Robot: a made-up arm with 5 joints. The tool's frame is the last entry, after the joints. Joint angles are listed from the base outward.
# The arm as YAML. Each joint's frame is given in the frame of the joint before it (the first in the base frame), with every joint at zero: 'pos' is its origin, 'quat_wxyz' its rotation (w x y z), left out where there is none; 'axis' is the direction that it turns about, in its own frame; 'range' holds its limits. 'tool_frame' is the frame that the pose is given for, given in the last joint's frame.
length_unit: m
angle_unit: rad
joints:
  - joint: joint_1
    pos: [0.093, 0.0, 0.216]
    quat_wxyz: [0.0, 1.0, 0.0, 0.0]
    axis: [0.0, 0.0, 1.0]
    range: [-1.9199, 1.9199]
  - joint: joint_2
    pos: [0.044, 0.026, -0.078]
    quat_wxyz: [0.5, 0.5, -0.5, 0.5]
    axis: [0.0, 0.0, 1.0]
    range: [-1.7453, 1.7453]
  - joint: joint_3
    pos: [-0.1, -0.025, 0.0]
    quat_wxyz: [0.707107, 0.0, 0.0, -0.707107]
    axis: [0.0, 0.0, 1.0]
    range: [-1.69, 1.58]
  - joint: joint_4
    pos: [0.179, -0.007, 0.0]
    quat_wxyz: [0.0, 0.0, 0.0, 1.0]
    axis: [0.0, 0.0, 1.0]
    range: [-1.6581, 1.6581]
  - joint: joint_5
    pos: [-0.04, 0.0, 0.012]
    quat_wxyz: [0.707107, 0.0, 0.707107, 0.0]
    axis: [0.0, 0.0, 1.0]
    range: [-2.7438, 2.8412]
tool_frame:
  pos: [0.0, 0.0, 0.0]
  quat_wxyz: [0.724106, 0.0, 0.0, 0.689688]
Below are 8 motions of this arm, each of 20 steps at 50 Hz.
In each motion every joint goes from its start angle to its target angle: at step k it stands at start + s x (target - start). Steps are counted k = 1, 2, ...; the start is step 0. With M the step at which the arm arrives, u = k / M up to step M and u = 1 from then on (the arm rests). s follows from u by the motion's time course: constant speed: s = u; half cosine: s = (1 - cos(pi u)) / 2; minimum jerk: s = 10 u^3 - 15 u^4 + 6 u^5.
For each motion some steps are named. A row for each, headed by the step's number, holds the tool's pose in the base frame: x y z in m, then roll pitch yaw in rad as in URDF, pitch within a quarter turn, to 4 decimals.
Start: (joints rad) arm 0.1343 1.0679 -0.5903 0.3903 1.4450
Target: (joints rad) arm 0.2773 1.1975 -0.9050 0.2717 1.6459
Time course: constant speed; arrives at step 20
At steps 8, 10, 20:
8: 0.4257 -0.0788 0.2241 -0.8222 -0.0690 1.3153
10: 0.4267 -0.0840 0.2268 -0.8534 -0.0558 1.3164
20: 0.4291 -0.1102 0.2409 -1.0064 0.0223 1.3076

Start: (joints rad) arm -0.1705 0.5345 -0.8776 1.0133 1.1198
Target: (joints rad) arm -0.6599 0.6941 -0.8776 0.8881 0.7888
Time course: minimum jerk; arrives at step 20
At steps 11, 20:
11: 0.3909 0.1323 0.3855 -0.7484 -0.5170 1.5425
20: 0.3642 0.1927 0.3685 -0.6706 -0.5975 1.6138

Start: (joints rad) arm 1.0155 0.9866 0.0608 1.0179 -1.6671
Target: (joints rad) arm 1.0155 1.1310 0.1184 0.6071 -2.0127
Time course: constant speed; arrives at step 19
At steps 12, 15, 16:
12: 0.1893 -0.1818 0.1194 -0.3408 -0.1264 -2.9278
15: 0.1875 -0.1788 0.1144 -0.3031 -0.1317 -2.9840
16: 0.1869 -0.1779 0.1127 -0.2906 -0.1327 -3.0029

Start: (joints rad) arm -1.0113 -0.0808 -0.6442 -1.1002 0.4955
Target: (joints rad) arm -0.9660 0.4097 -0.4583 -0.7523 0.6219
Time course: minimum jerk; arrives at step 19
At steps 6, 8, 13, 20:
6: 0.2184 0.1705 0.5405 3.1120 0.0582 -2.6097
8: 0.2341 0.1917 0.5207 -3.0902 -0.0957 -2.6404
13: 0.2709 0.2372 0.4523 -2.8112 -0.4868 -2.7999
20: 0.2825 0.2496 0.4202 -2.6575 -0.6246 -2.9079

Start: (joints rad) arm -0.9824 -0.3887 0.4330 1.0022 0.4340
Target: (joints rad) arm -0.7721 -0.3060 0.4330 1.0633 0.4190
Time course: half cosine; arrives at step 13
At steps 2, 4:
2: 0.2337 0.1807 0.3595 -0.2097 -0.4751 1.4058
4: 0.2400 0.1763 0.3569 -0.1978 -0.4549 1.3650

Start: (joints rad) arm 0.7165 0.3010 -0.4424 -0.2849 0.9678
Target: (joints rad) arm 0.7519 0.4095 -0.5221 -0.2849 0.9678
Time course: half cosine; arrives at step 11
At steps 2, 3, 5, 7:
2: 0.3178 -0.2155 0.4298 -2.0872 -0.5857 1.1556
3: 0.3178 -0.2169 0.4287 -2.0841 -0.5865 1.1506
5: 0.3179 -0.2207 0.4256 -2.0756 -0.5887 1.1368
7: 0.3178 -0.2249 0.4221 -2.0664 -0.5911 1.1218

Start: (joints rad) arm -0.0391 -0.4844 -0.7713 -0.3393 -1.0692
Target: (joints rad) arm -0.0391 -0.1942 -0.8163 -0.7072 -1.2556
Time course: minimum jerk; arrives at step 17
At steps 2, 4, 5, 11, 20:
2: 0.1618 -0.0113 0.6064 -3.1183 0.0113 -1.9820
4: 0.1668 -0.0111 0.6060 -3.1098 0.0148 -1.9679
5: 0.1712 -0.0110 0.6055 -3.1021 0.0178 -1.9553
11: 0.2107 -0.0094 0.5971 -3.0297 0.0359 -1.8409
20: 0.2260 -0.0088 0.5919 -2.9998 0.0386 -1.7955

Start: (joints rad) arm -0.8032 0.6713 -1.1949 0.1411 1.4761
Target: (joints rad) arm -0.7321 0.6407 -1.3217 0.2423 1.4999
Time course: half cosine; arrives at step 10
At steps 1, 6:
1: 0.3215 0.2158 0.4679 -1.9582 -0.1323 2.4260
6: 0.3222 0.1971 0.4853 -1.9931 -0.1167 2.3797

